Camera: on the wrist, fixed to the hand. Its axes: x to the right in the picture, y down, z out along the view.
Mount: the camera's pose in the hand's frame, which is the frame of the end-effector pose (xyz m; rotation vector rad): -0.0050 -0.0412 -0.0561 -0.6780 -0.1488 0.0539
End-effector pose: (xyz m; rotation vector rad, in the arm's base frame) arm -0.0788 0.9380 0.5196 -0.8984 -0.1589 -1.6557
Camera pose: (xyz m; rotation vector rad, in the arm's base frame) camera -0.1413 0.9237 0.4921 -1.5182 0.3465 -1.6084
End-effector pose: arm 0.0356 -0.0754 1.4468 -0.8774 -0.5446 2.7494
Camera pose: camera 0.0761 -0.0235 1.4237 0.7665 1.4773 -2.5679
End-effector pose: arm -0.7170 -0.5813 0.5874 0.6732 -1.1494 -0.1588
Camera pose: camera -0.6608 -0.5888 0.5467 0.0290 -1.1603 -0.5316
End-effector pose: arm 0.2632 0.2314 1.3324 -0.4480 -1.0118 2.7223
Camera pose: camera 0.2909 0.2943 1.3204 0.3699 1.9784 -2.4006
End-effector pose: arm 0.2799 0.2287 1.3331 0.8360 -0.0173 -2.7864
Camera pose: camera 0.3055 0.2730 1.2857 0.4413 0.8108 -2.5165
